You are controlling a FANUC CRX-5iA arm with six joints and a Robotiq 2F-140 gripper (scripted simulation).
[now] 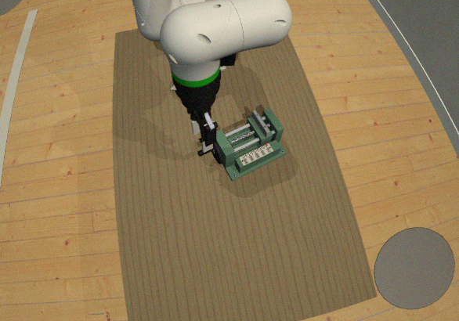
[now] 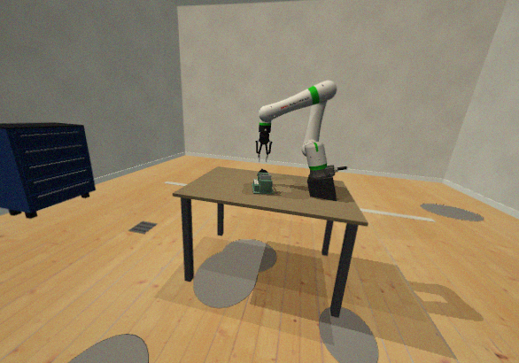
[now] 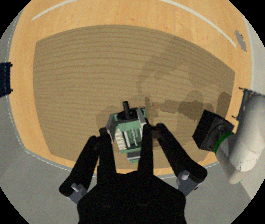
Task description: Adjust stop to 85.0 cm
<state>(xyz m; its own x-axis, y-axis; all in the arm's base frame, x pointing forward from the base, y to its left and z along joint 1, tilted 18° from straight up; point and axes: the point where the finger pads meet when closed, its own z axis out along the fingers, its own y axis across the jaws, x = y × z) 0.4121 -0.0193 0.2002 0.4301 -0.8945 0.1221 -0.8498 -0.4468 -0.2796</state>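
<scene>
Now: the stop block 8 cm behind my hand, 17 cm to the left of it and 11 cm below it.
</scene>
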